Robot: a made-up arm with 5 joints. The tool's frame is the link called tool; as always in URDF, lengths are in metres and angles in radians. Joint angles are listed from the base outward. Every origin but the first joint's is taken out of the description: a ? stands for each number. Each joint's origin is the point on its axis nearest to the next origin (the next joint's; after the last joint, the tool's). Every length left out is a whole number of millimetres.
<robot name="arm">
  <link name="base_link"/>
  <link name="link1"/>
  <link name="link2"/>
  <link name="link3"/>
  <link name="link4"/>
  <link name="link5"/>
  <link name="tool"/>
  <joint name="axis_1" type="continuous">
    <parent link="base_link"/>
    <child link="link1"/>
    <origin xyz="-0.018 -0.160 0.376" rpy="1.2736 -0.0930 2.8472"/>
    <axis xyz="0 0 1"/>
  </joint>
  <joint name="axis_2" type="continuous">
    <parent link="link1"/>
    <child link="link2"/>
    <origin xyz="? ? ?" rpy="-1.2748 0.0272 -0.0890"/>
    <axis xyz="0 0 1"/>
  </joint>
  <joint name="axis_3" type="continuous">
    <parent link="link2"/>
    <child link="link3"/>
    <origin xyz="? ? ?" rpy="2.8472 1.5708 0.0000"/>
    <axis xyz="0 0 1"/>
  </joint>
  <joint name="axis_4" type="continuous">
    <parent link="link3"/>
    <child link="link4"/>
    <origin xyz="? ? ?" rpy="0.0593 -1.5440 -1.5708"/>
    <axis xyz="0 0 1"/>
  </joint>
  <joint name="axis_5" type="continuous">
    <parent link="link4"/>
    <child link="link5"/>
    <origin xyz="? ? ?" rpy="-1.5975 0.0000 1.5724"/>
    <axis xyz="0 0 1"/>
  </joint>
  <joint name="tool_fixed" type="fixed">
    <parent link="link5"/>
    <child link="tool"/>
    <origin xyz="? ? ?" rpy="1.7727 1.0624 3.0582"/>
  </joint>
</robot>
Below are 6 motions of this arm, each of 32 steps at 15 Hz.
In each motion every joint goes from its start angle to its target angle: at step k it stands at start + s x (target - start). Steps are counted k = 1, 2, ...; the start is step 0. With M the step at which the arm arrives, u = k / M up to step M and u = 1 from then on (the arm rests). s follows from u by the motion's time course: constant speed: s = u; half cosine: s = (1 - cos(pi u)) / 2; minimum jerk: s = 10 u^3 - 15 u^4 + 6 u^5.
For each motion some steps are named. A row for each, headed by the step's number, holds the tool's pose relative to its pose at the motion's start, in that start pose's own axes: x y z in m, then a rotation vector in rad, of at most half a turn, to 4 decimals.
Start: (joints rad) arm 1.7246 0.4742 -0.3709 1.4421 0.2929
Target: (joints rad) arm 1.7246 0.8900 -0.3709 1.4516 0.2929
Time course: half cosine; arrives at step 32
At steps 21, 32:
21: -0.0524 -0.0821 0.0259 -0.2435 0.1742 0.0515
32: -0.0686 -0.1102 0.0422 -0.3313 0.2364 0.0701

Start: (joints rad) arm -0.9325 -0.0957 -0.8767 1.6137 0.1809
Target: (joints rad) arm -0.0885 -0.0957 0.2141 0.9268 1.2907
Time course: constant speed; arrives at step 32
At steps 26, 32:
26: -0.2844 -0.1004 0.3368 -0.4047 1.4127 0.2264
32: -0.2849 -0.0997 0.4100 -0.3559 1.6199 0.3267

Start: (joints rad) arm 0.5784 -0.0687 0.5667 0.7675 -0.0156
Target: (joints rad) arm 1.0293 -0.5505 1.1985 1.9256 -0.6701
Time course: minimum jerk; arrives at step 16
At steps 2, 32:
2: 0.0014 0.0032 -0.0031 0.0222 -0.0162 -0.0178
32: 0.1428 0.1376 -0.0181 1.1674 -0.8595 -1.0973

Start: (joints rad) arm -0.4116 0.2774 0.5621 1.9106 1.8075
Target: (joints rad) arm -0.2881 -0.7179 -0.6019 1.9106 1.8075
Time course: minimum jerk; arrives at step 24
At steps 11, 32:
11: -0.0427 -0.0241 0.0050 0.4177 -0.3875 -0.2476
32: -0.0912 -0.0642 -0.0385 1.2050 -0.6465 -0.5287

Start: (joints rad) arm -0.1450 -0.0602 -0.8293 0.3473 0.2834
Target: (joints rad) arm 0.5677 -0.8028 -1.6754 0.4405 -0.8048
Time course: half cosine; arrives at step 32
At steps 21, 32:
21: -0.1864 -0.0041 -0.1457 0.0429 -0.2721 -0.5870
32: -0.3081 -0.0170 -0.1407 -0.0529 -0.3404 -0.7284

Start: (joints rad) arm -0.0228 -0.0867 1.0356 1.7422 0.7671
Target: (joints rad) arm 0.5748 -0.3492 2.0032 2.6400 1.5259
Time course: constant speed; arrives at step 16
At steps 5, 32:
5: -0.0121 -0.0469 0.0129 0.0978 0.5028 -0.0511
32: 0.0432 -0.1432 -0.0791 -0.0129 1.5501 0.3991

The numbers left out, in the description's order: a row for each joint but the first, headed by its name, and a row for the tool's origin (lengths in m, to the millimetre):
axis_2: -0.053 -0.421 0.000
axis_3: 0.120 -0.069 0.000
axis_4: -0.007 0.186 0.000
axis_5: -0.042 -0.242 0.000
tool: 0.167 -0.092 0.000

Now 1 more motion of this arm.
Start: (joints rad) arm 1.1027 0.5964 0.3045 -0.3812 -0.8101
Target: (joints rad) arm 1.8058 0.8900 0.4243 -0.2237 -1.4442
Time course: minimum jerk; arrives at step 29
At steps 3, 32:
3: 0.0004 0.0016 -0.0048 0.0089 -0.0113 -0.0024
32: 0.2624 0.2293 -0.2909 0.9167 -1.2537 -0.0836

